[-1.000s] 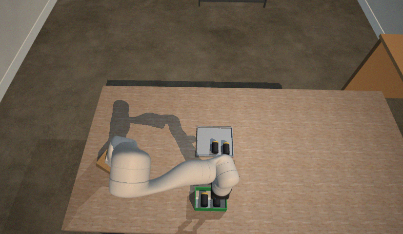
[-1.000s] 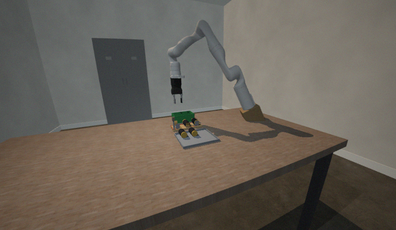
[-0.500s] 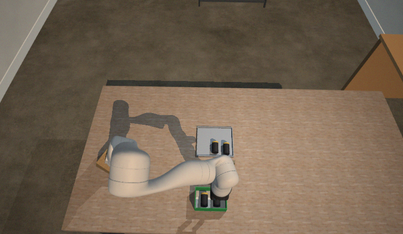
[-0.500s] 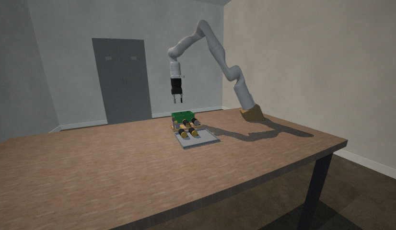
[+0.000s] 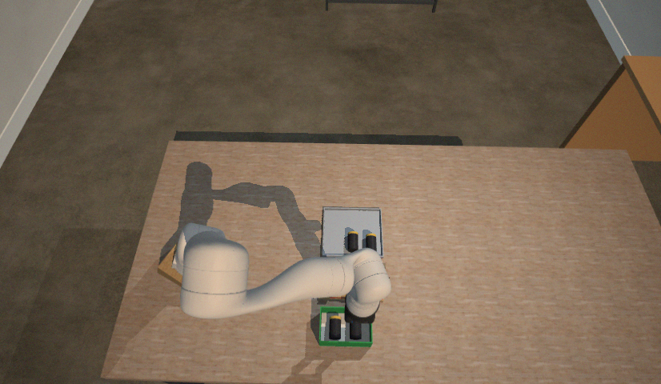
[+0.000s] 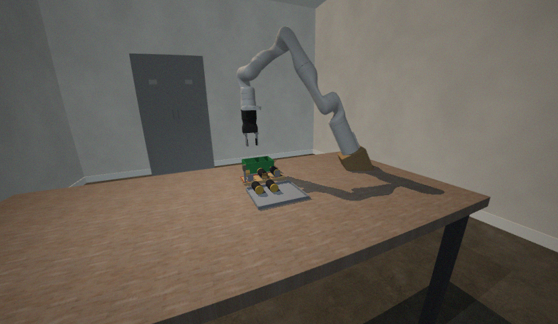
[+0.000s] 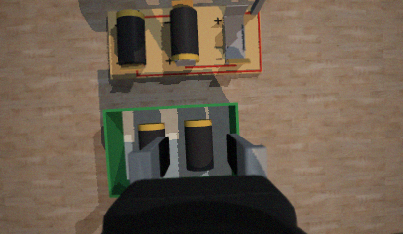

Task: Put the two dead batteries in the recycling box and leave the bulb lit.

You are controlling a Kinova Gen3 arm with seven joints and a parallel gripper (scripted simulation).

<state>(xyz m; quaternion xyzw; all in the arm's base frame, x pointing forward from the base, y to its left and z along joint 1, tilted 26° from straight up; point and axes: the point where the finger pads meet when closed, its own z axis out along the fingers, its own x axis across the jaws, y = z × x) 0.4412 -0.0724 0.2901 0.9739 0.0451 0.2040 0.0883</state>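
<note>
Now: the grey tray 20 mm behind my hand, 310 mm to the left of it and 150 mm below it. The rest, counted from my hand: green recycling box (30 mm behind, 20 mm to the right, 140 mm below).
</note>
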